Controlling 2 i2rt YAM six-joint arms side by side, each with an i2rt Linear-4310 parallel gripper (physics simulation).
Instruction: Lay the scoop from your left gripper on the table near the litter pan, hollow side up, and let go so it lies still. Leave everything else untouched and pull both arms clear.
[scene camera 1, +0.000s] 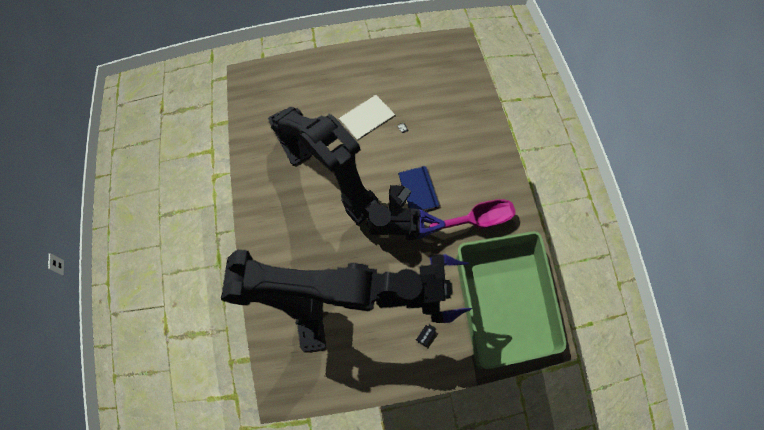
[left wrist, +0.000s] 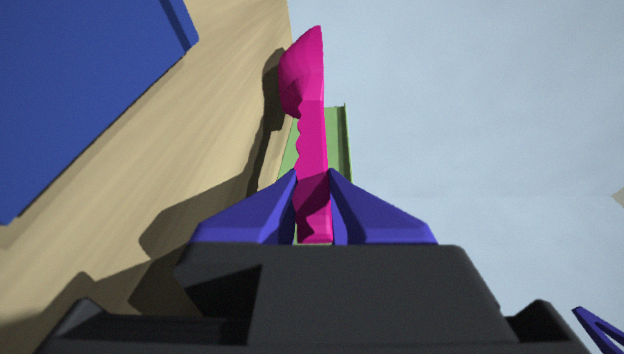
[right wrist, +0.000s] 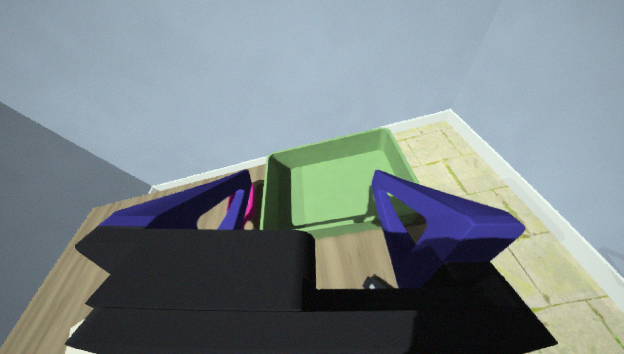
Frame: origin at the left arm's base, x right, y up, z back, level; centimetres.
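Seen in the pictures: left gripper, fingertip midpoint: (scene camera 1: 444, 225) (left wrist: 312, 176); right gripper, fingertip midpoint: (scene camera 1: 469, 286) (right wrist: 311, 176); left arm's base at its link origin: (scene camera 1: 289, 137); right arm's base at its link origin: (scene camera 1: 309, 314).
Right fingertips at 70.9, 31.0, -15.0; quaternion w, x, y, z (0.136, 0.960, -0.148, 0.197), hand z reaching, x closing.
Pixels of each thing's top centre, then the offset from my right fingertips to it, as dx, dy, dz. Level surfaces: height alone.
- pink scoop at its top centre: (left wrist: 332, 98) (right wrist: 235, 217) (scene camera 1: 473, 215) -19.1, -24.5, -18.5
- litter pan at its top centre: (right wrist: 331, 175) (scene camera 1: 513, 298) +6.4, -22.6, -14.7
- table at its surface level: dy -31.0
- blue flat box at its top centre: (scene camera 1: 418, 188) -35.3, -29.8, -10.7
- white sheet-like block at its top centre: (scene camera 1: 366, 116) (right wrist: 82, 349) -65.1, -30.5, -9.6
- small whitish piece at its top centre: (scene camera 1: 402, 127) -56.0, -30.8, -17.4
- small dark object at its top centre: (right wrist: 378, 291) (scene camera 1: 426, 334) +2.4, -29.4, +9.0
The pink scoop (scene camera 1: 494, 213) (left wrist: 312, 135) (right wrist: 249, 206) is held out level, its bowl hollow side up. It is above the table, just beyond the upper edge of the green litter pan in the scene view; its shadow lies close beside it. My left gripper (scene camera 1: 442, 223) (left wrist: 312, 176) is shut on the end of the scoop's handle. The litter pan (scene camera 1: 513, 304) (right wrist: 332, 185) stands on the table (scene camera 1: 347, 69) at its right-hand edge. My right gripper (scene camera 1: 470, 285) (right wrist: 311, 176) is open and empty, its fingertips at the pan's near rim. Part of the scoop is hidden behind a right finger in the right wrist view.
A blue flat box (scene camera 1: 420, 188) (left wrist: 85, 95) lies beside the left gripper. A white sheet-like block (scene camera 1: 368, 116) and a small whitish piece (scene camera 1: 402, 128) lie higher up. A small dark object (scene camera 1: 427, 335) (right wrist: 374, 283) lies below the right gripper, left of the pan.
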